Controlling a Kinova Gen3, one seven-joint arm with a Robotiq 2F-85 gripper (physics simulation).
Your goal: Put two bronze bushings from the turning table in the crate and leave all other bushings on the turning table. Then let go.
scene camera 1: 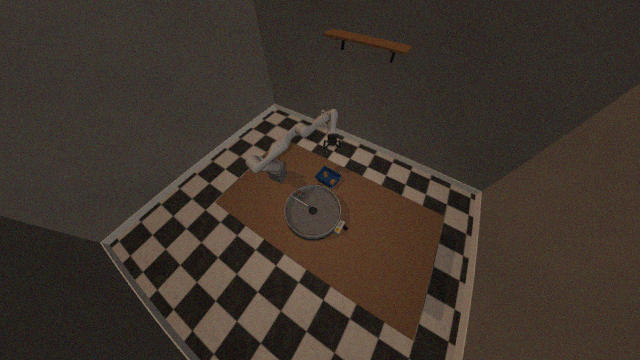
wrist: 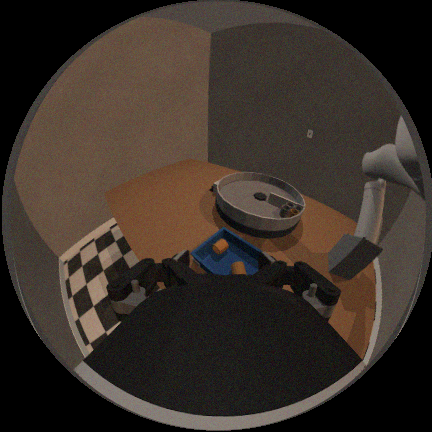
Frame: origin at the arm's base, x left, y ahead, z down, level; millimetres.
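Seen in the pictures: gripper, fingertip midpoint: [scene camera 1: 332, 152] [wrist: 223, 258]; arm's base, link origin: [scene camera 1: 275, 166] [wrist: 363, 240].
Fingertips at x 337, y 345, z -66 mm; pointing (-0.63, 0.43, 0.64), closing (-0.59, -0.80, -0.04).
Pixels of each thing's middle, then the offset from my fingertips to it. "spot": a spot on its surface instead.
- blue crate, body centre: [wrist: 230, 259] [scene camera 1: 328, 177] dx -107, dy +39, dz +198 mm
- round grey turning table, body centre: [wrist: 259, 196] [scene camera 1: 312, 210] dx -458, dy +111, dz +171 mm
- thin straight bar, surface spot: [scene camera 1: 301, 201] spot: dx -457, dy +7, dz +126 mm
- small white box, body centre: [scene camera 1: 339, 227] dx -454, dy +345, dz +194 mm
A blue crate [scene camera 1: 337, 173] [wrist: 245, 252] stands on the brown table top. Two orange-brown bronze bushings lie inside it, apart from each other: one bushing [scene camera 1: 325, 174] [wrist: 220, 246] and a second bushing [scene camera 1: 332, 181] [wrist: 239, 268], whose lower part is hidden by the gripper body in the wrist view. The round grey turning table [scene camera 1: 313, 225] [wrist: 240, 192] stands beside the crate. A small group of bushings [scene camera 1: 300, 194] [wrist: 290, 209], dark ones and at least one bronze, stands near its rim. My gripper [scene camera 1: 332, 147] [wrist: 223, 258] is open and empty, raised above and behind the crate, clear of it.
A thin straight bar [scene camera 1: 301, 201] crosses part of the turning table beside the bushings. A small white box [scene camera 1: 339, 227] with a dark knob sits at the turning table's side. The arm's grey base block [scene camera 1: 277, 171] [wrist: 352, 255] stands near the crate. A wooden shelf [scene camera 1: 367, 41] hangs on the wall.
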